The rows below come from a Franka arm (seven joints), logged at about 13 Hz.
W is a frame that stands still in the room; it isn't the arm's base.
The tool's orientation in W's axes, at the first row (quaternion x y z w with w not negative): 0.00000 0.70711 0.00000 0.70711
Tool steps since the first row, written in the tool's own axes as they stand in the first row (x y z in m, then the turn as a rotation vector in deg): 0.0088 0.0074 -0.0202 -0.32 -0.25 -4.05; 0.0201 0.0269 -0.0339 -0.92 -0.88 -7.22; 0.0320 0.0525 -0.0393 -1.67 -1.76 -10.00; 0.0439 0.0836 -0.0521 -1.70 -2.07 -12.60; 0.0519 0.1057 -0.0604 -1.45 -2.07 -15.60; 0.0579 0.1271 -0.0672 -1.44 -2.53 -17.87; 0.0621 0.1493 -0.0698 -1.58 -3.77 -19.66
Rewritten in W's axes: -0.0202 0.0074 -0.0088 -4.05 -0.25 0.32; -0.0339 0.0269 -0.0201 -7.22 -0.88 0.92; -0.0393 0.0525 -0.0320 -10.00 -1.76 1.67; -0.0521 0.0836 -0.0439 -12.60 -2.07 1.70; -0.0604 0.1057 -0.0519 -15.60 -2.07 1.45; -0.0672 0.1271 -0.0579 -17.87 -2.53 1.44; -0.0698 0.1493 -0.0621 -19.66 -3.77 1.58
